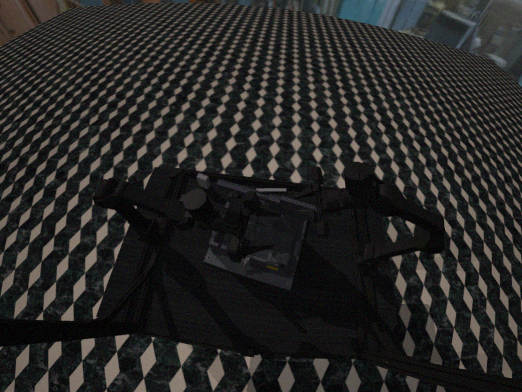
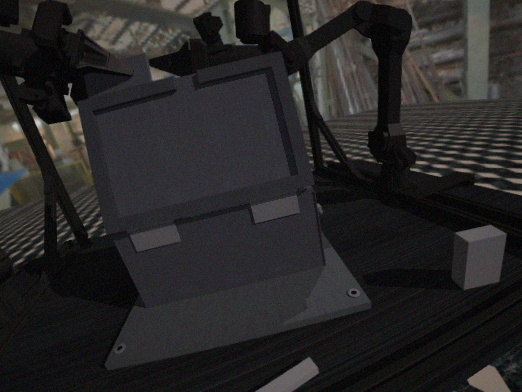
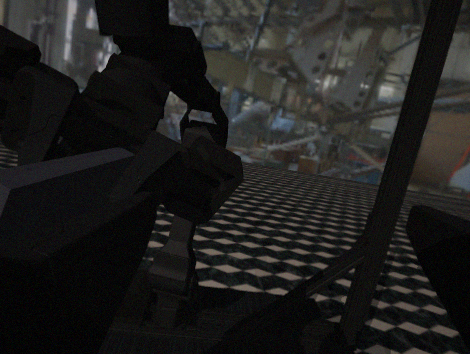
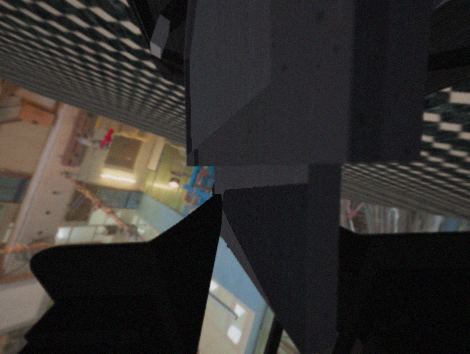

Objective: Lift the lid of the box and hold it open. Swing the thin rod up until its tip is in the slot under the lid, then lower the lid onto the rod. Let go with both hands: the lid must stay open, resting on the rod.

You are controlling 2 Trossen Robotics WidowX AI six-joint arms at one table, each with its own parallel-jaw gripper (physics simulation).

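Frame: origin at the left arm's base, x ahead, y left, z up, level; millimetres.
Where they show: left gripper, fingertip midpoint: [image 1: 277, 229] [image 2: 154, 64] [image 3: 280, 210]; right gripper, fingertip midpoint: [image 1: 289, 205] [image 2: 134, 79] [image 3: 49, 229] [image 4: 244, 199]; left arm's base, origin of the base link: [image 1: 154, 237] [image 2: 396, 185]; right arm's base, origin of the base link: [image 1: 362, 263] [image 2: 6, 317] [image 3: 168, 317].
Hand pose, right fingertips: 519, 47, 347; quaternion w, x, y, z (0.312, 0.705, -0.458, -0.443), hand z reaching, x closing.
Note:
Each offset is from my right fingertips to the top centre of the thing, as dx, dy, dz. "spot": to the spot under its first point. Level surfaces: height alone.
The grey box [image 2: 220, 257] [image 1: 283, 272] stands on its base plate {spot: -45, +174, -354} [image 2: 240, 323] with its lid [image 2: 193, 144] [image 1: 287, 203] raised nearly upright. My right gripper [image 4: 244, 199] [image 2: 88, 70] [image 1: 318, 204] is shut on the tab at the lid's top edge {spot: -16, +14, +13} [image 2: 140, 66] [image 4: 269, 88]. My left gripper [image 1: 240, 227] is open and empty, reaching over the open box just in front of the lid; its arm [image 2: 388, 78] arches over from the side. The thin rod is not plain to see in the dark interior.
The box sits on a black mat {dz -366} [image 1: 220, 311] over a checkered floor. A black frame pole [image 2: 306, 97] [image 3: 384, 211] rises behind the box. A pale bar {spot: -78, +269, -356} [image 2: 288, 375] lies on the mat, and a pale block {-366, +262, -290} [image 2: 454, 253] stands at the edge.

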